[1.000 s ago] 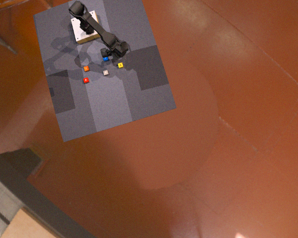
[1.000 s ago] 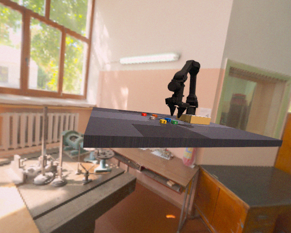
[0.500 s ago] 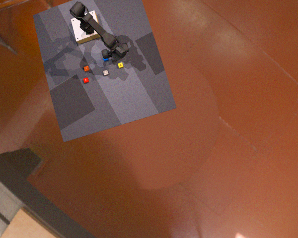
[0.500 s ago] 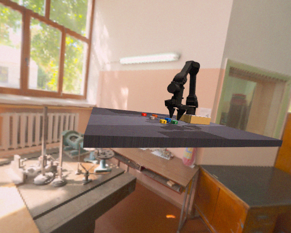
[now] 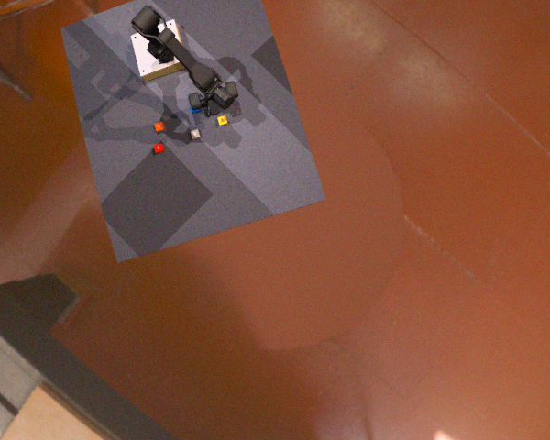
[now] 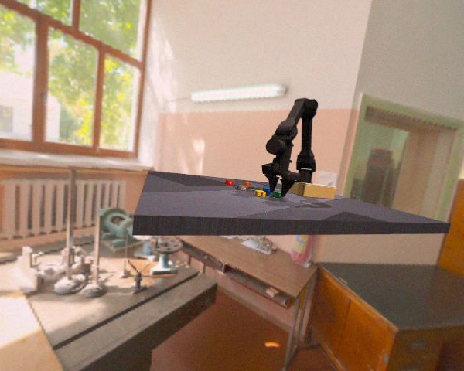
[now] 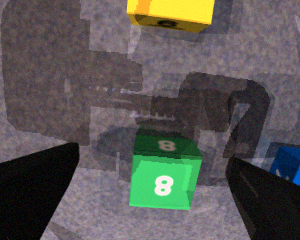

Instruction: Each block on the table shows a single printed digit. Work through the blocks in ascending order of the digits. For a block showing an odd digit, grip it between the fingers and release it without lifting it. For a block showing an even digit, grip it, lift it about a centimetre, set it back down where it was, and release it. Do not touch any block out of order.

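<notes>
Now: gripper tip 80 mm short of the yellow block and 10 mm to the right of it. The rest, counted from my gripper tip: pale grey block: 120 mm ahead, 100 mm to the right; then blue block: 10 mm ahead, 90 mm to the right; then green block: 10 mm behind, 10 mm to the right.
</notes>
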